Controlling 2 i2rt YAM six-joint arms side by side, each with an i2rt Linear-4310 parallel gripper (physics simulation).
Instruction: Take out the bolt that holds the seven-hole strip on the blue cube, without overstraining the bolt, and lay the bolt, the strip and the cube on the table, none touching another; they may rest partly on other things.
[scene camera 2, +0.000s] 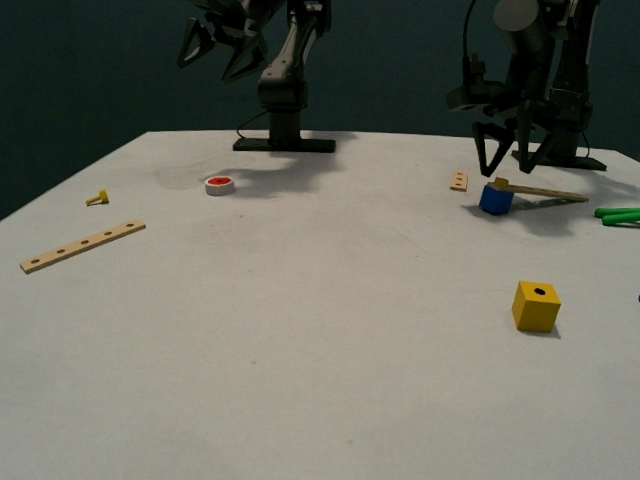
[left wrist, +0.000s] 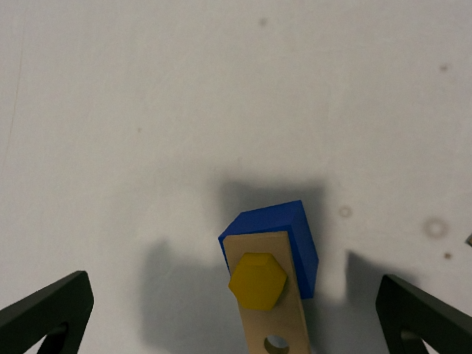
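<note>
The blue cube (scene camera 2: 495, 201) (left wrist: 306, 255) stands on the table at the right of the scene view. The seven-hole strip (scene camera 2: 547, 192) (left wrist: 277, 322) lies on top of it by one end and reaches out to the right in the scene view. The yellow hexagonal head of the bolt (scene camera 2: 500, 181) (left wrist: 257, 281) sits on that end of the strip; its shaft is hidden. My left gripper (scene camera 2: 506, 173) (left wrist: 234, 287) is open and empty, above the cube, with its fingers to either side of the bolt head. My right gripper (scene camera 2: 202, 73) is open and empty, high above the table.
A yellow cube (scene camera 2: 535, 310) stands at the front right. A three-hole strip (scene camera 2: 458, 181) lies left of the blue cube, green rods (scene camera 2: 620, 215) at the right edge. A white-and-red disc (scene camera 2: 219, 186), a loose yellow bolt (scene camera 2: 102, 196) and a five-hole strip (scene camera 2: 72, 249) lie at the left.
</note>
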